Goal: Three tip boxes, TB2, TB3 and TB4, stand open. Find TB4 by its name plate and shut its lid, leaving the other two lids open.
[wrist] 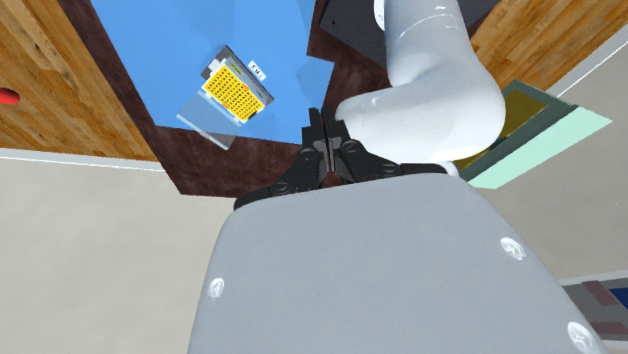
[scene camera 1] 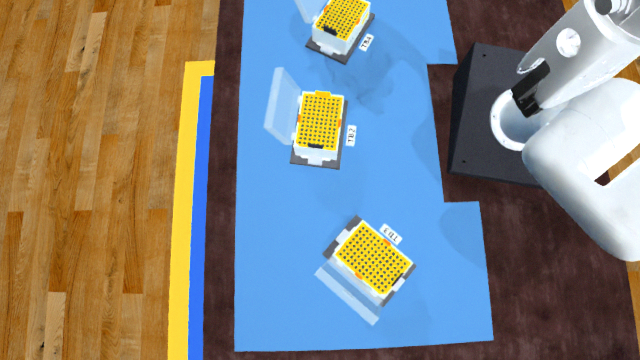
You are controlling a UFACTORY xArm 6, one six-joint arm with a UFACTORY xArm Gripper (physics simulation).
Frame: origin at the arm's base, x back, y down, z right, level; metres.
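Seen in the pictures: gripper, fingertip midpoint: (wrist: 321, 123) (scene camera 1: 523, 104); arm's base, origin of the base link: (scene camera 1: 519, 119).
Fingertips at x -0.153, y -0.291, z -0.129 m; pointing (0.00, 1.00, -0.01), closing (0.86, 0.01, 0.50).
Note:
Offsets run from my fingertips to a thing's top centre. "*": to the spot under its first point. Level surfaces: height alone.
TB4 {dx -0.223, dy +0.293, dz +0.350 m} (scene camera 1: 342, 20) stands at the top of the scene view, beside its name plate {* dx -0.161, dy +0.366, dz +0.322 m} (scene camera 1: 366, 42). Its clear lid {* dx -0.290, dy +0.298, dz +0.349 m} (scene camera 1: 311, 9) is open on the left and partly cut off by the view's edge. TB2 {dx -0.247, dy +0.293, dz +0.090 m} (scene camera 1: 320, 120) stands below it, its lid {* dx -0.319, dy +0.269, dz +0.095 m} (scene camera 1: 281, 106) open to the left. TB3 {dx -0.124, dy +0.293, dz -0.168 m} (scene camera 1: 374, 257) (wrist: 234, 92) stands lowest, turned at an angle, its lid {dx -0.163, dy +0.214, dz -0.222 m} (scene camera 1: 347, 295) (wrist: 210, 120) open. My gripper (wrist: 321, 123) is shut and empty, its fingers together in the wrist view, away from the boxes. TB4 and TB2 do not show in the wrist view.
The boxes stand on a blue mat {dy +0.368 m} (scene camera 1: 280, 200) (wrist: 175, 50) over a dark brown table top {dy +0.371 m} (scene camera 1: 550, 300). My arm (scene camera 1: 590, 150) (wrist: 425, 115) and its dark base plate (scene camera 1: 480, 110) are to the right. A red object (wrist: 9, 96) lies on the wooden floor at the left of the wrist view.

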